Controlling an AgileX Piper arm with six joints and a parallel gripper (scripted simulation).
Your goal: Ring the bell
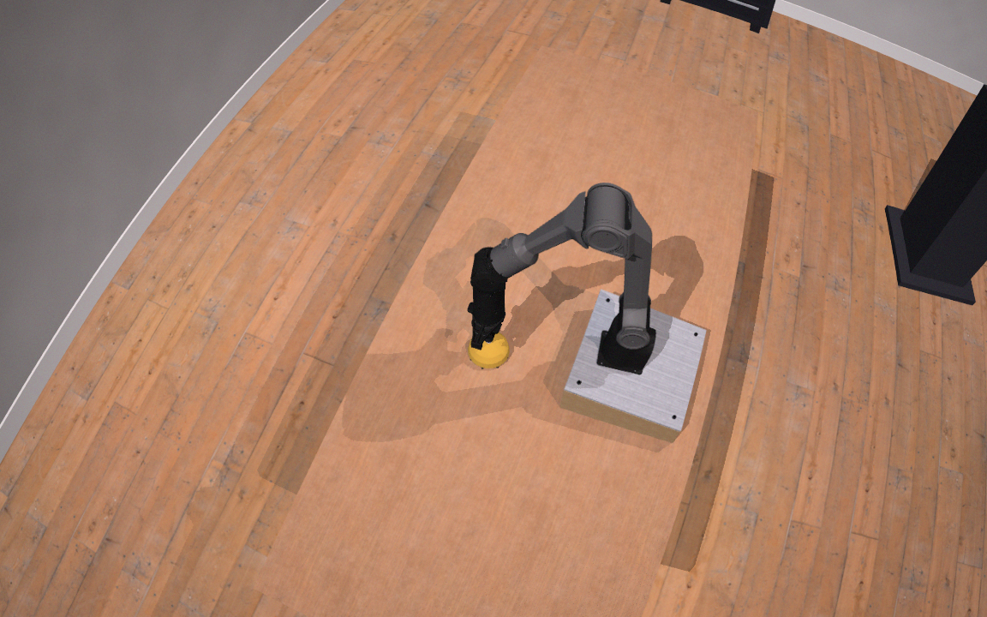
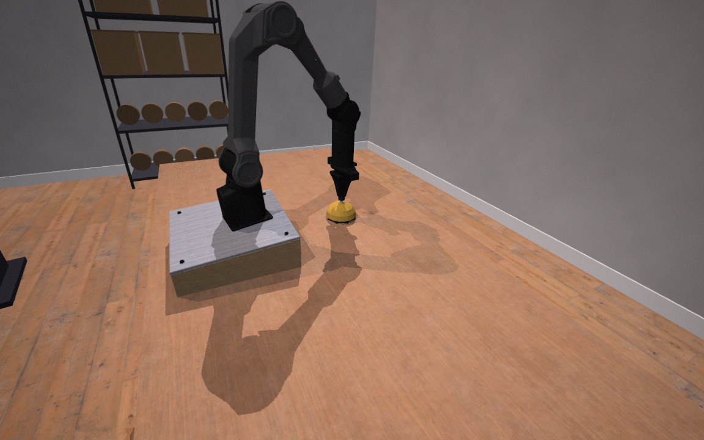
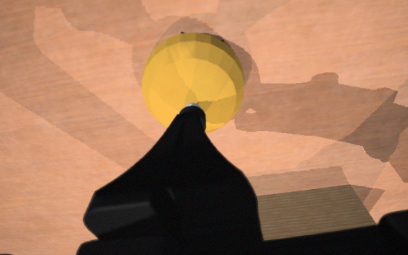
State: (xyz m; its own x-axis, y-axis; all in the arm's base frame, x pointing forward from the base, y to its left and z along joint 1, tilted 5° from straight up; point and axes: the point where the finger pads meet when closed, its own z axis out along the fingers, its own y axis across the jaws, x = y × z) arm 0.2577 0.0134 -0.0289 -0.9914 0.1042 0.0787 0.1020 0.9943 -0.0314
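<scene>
The button is 20 mm below my hand. Round my hand: bell (30 mm below).
</scene>
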